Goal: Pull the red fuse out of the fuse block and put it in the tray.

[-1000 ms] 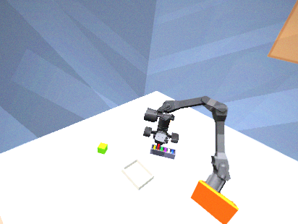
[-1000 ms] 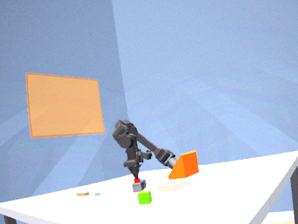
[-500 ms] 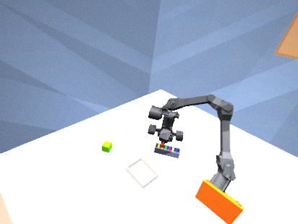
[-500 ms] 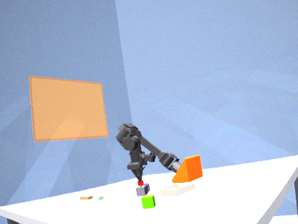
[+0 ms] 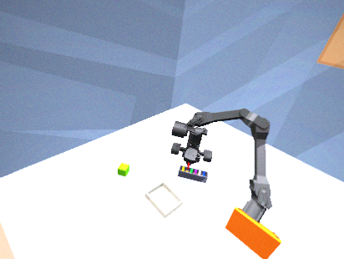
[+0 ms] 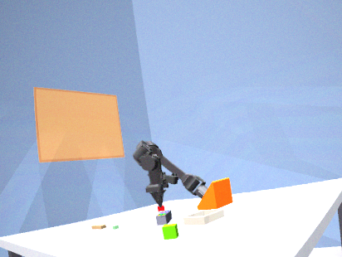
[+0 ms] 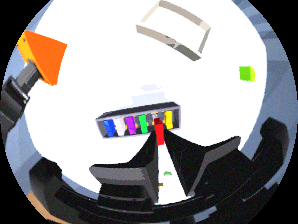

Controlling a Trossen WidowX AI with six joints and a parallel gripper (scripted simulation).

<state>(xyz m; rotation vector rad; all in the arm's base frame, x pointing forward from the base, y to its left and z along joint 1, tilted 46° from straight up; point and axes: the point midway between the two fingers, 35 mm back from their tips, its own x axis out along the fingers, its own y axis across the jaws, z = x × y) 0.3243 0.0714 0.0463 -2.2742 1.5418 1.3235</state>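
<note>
Right now my gripper tip is 5 cm past the white tray, 19 cm to the right of it and 7 cm above it. From my gripper tip the other things lie so: red fuse 1 cm below.
</note>
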